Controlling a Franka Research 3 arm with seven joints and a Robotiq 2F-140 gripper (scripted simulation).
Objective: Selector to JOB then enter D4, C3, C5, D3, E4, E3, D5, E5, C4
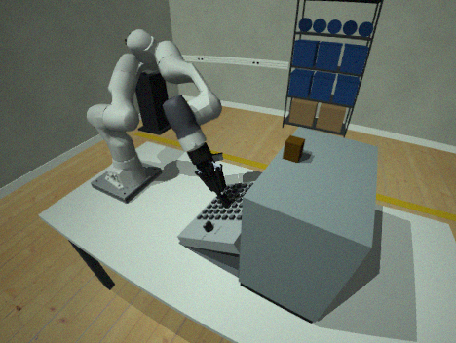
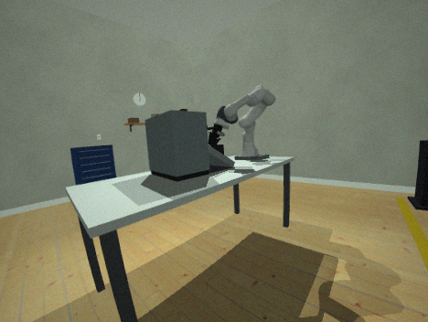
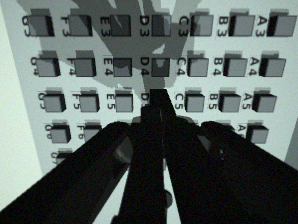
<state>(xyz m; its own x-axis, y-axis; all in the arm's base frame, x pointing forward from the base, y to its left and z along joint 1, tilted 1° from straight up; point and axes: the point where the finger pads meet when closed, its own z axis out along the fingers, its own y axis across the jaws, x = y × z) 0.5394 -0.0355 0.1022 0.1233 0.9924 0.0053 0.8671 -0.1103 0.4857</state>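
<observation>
The key is 50 mm ahead of my hand, 30 mm to the left of it and 10 mm below it. Round my hand: selector knob 130 mm to the right, 20 mm below.
</observation>
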